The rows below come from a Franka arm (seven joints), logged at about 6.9 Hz.
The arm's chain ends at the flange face. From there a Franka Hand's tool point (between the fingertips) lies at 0.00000 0.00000 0.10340 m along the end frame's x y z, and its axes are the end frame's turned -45 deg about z.
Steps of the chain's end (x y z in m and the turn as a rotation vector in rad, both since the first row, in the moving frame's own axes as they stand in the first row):
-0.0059, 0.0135, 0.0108, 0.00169, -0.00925, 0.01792
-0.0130, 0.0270, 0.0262, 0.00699, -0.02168, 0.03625
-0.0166, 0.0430, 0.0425, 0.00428, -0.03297, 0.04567
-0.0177, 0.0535, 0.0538, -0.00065, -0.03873, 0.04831
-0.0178, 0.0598, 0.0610, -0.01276, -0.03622, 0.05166
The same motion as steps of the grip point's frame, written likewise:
-0.0143, 0.0046, 0.0108, 0.00774, -0.00535, 0.01792
-0.0293, 0.0078, 0.0262, 0.02027, -0.01039, 0.03625
-0.0442, 0.0159, 0.0424, 0.02634, -0.02029, 0.04567
-0.0532, 0.0225, 0.0537, 0.02693, -0.02785, 0.04831
-0.0584, 0.0279, 0.0609, 0.01659, -0.03463, 0.05166

